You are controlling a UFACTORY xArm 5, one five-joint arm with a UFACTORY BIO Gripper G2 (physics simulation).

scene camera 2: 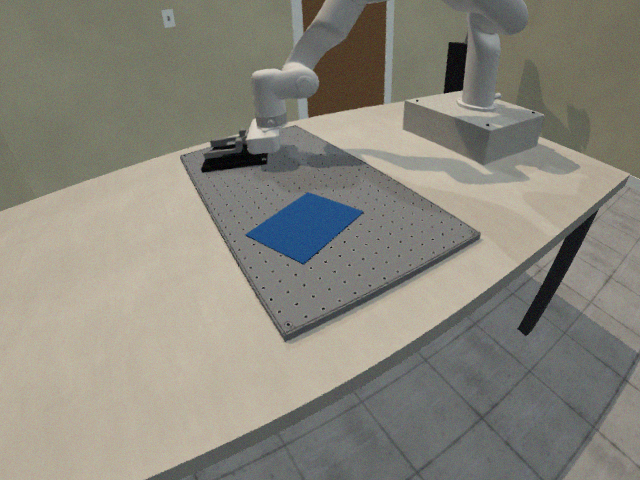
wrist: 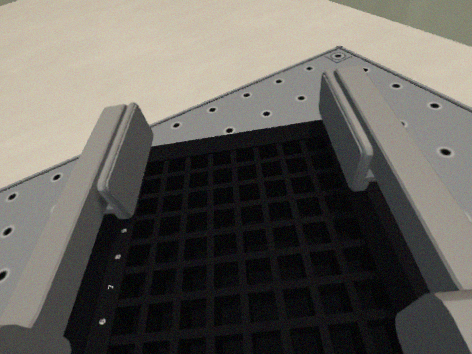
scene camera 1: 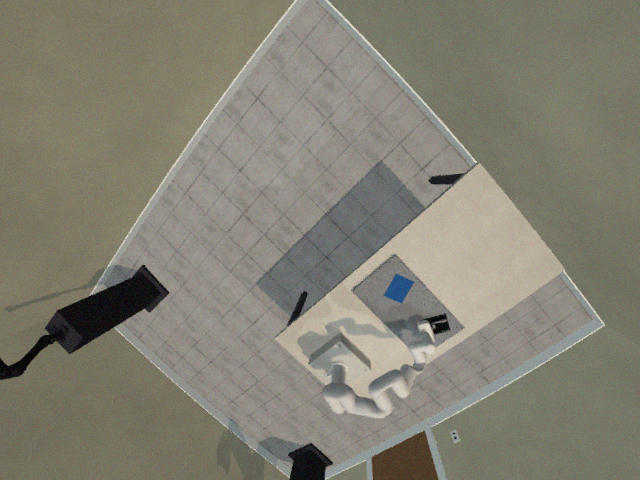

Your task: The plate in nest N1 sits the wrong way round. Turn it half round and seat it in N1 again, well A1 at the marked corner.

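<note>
The black plate (scene camera 2: 231,159) (wrist: 250,240) lies level in the black nest (scene camera 2: 232,166) near a corner of the grey perforated board. In the wrist view several well rows and the printed numbers 6 to 9 show along its left side. Its lettered end, well A1 and the nest's marked corner do not show there. My gripper (scene camera 1: 445,323) (scene camera 2: 208,148) (wrist: 235,150) is shut to its narrow stop, its two fingers still well apart, with nothing held. It is low over the plate, with the fingertips toward the plate's far end. Whether the fingers touch the plate cannot be told.
A blue square (scene camera 1: 398,288) (scene camera 2: 305,227) lies flat on the grey perforated board (scene camera 1: 369,291) (scene camera 2: 361,263) (wrist: 282,105), apart from the nest. The board rests on the beige table (scene camera 1: 485,222) (scene camera 2: 129,310). The arm's grey base block (scene camera 2: 444,124) stands beside the board.
</note>
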